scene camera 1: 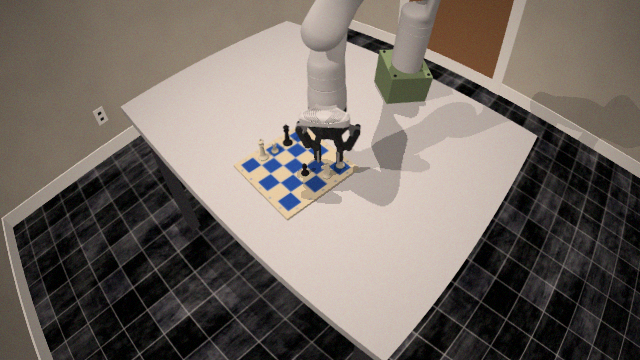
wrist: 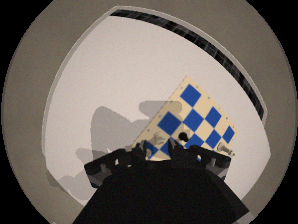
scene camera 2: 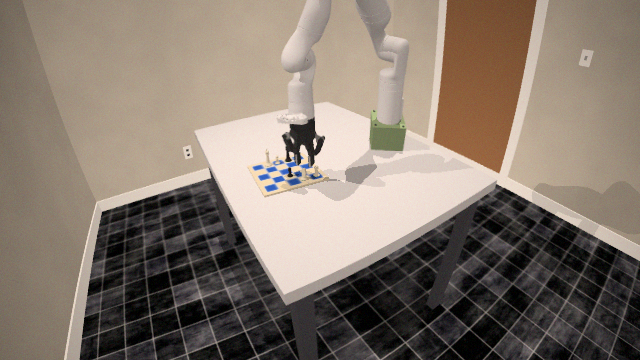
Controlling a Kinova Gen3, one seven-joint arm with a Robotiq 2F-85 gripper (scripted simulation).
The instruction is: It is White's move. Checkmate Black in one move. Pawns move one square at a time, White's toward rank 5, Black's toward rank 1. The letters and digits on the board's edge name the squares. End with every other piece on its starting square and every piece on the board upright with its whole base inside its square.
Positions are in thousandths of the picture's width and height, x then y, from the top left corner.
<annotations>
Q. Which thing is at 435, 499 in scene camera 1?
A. A chessboard.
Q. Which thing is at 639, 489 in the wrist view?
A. A chessboard.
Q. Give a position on a chessboard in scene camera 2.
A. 426, 501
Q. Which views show my gripper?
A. Scene camera 1, the wrist view and scene camera 2: all of them.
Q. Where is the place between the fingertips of my gripper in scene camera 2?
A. At 476, 460
</annotations>
